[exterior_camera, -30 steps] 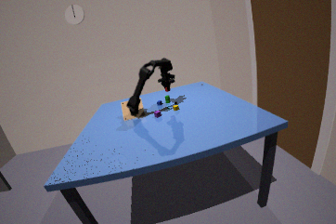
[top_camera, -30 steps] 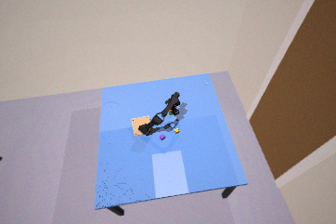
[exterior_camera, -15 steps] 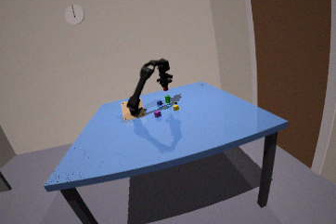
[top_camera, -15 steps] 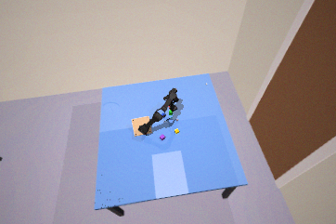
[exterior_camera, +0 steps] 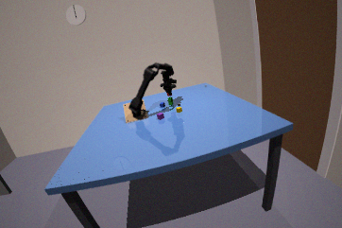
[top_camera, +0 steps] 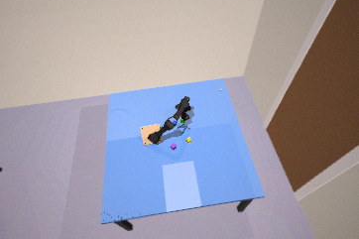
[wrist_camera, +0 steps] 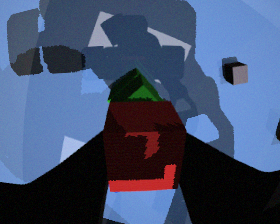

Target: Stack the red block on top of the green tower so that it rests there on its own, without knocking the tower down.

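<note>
My gripper tip is now 90 mm to the left of the small dark cube, 80 mm above it and 50 mm short of it. Round my gripper tip: purple block 250 mm to the right, 150 mm behind, 70 mm below; red block 10 mm above; yellow block 220 mm to the right, 70 mm below, 10 mm ahead.
</note>
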